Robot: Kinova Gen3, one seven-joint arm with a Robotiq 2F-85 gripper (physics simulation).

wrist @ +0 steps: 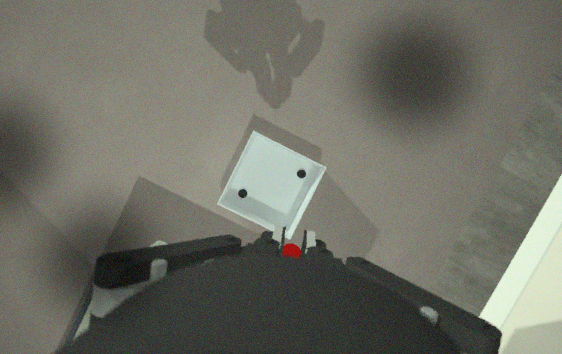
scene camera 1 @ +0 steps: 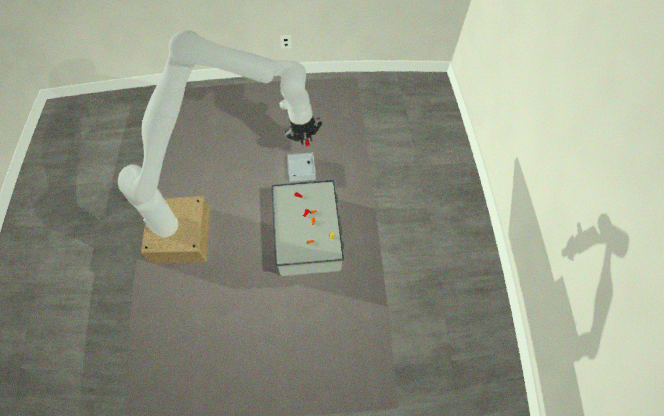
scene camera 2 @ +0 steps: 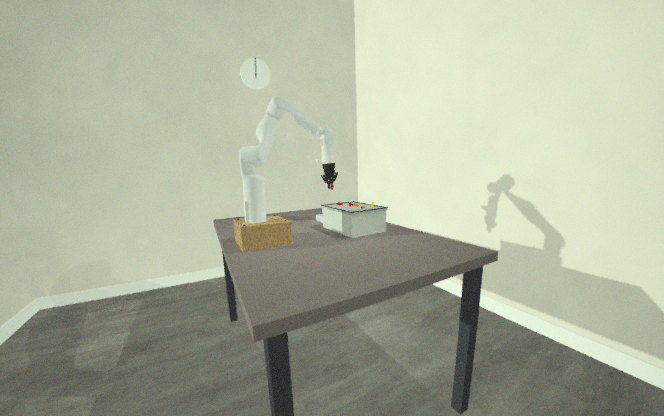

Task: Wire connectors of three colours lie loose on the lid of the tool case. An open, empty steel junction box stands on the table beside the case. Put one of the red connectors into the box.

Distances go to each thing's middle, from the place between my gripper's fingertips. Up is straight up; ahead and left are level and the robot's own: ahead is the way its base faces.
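There's a steel junction box [scene camera 1: 301, 167] here, and my hand is 10 mm to the right of it, 30 mm past it and 180 mm above it. Going by their middles, that box is the nearest to my hand of the things named here. Then there's the tool case [scene camera 1: 293, 256], which from my hand is 270 mm to the right, 10 mm ahead and 130 mm below.
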